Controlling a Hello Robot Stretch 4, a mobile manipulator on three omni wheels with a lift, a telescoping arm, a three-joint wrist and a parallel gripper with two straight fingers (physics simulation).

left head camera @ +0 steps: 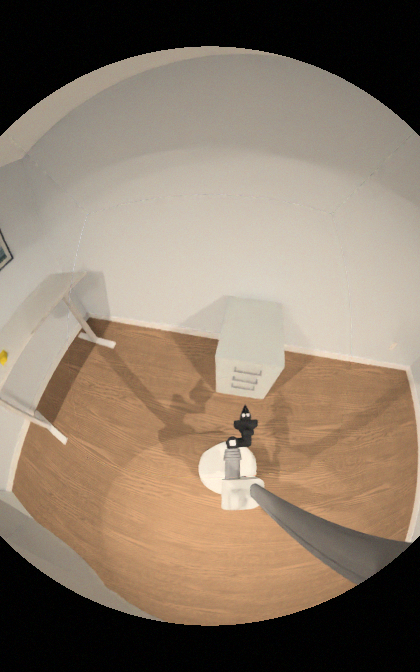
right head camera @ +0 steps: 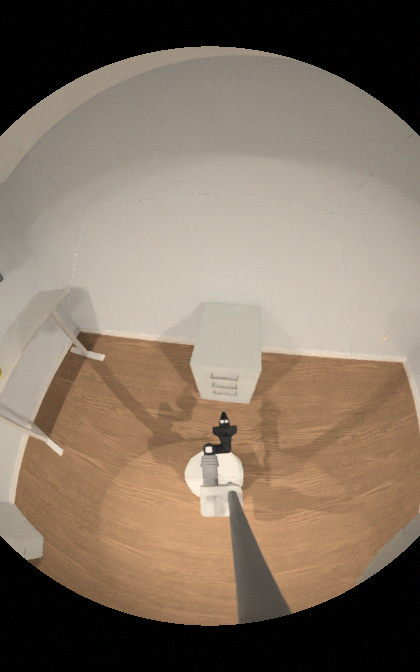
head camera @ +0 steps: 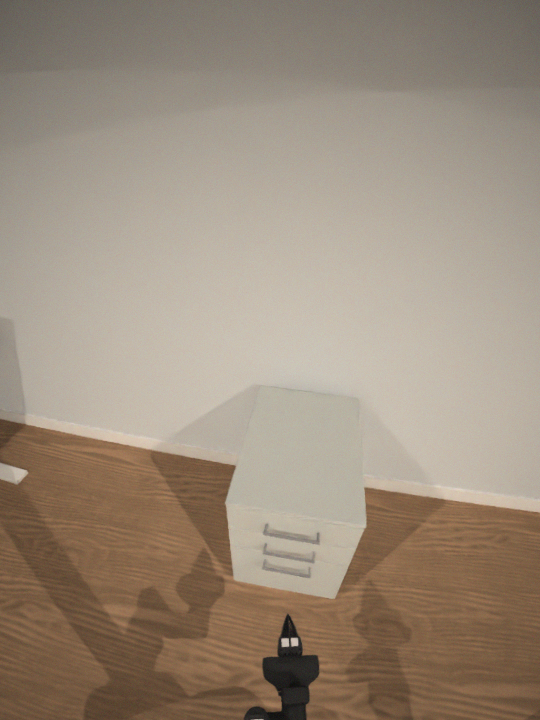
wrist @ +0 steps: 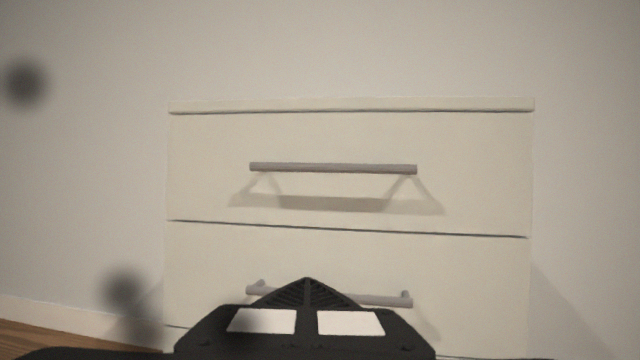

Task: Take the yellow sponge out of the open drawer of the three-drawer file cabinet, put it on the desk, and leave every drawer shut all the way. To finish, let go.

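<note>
The file cabinet (head camera: 299,453) (left head camera: 252,327) (right head camera: 230,332) (wrist: 350,135) stands against the wall. Its three drawer fronts look flush with the body in the head views; the bottom drawer is cut off in the wrist view. The yellow sponge (left head camera: 3,357) (right head camera: 1,373) lies on the desk (left head camera: 17,320) (right head camera: 30,317) at the far left, partly cut off by the view's edge. My gripper (head camera: 288,617) (left head camera: 245,407) (right head camera: 224,415) (wrist: 306,303) is shut and empty. It is in front of the cabinet, apart from it, and overlaps the middle handle in the wrist view.
The desk's white legs and feet (left head camera: 97,341) (right head camera: 87,355) stand on the wooden floor (head camera: 87,523) to the left. A wall is behind the cabinet. A pale box-like object (right head camera: 22,532) is at the lower left of the right head view.
</note>
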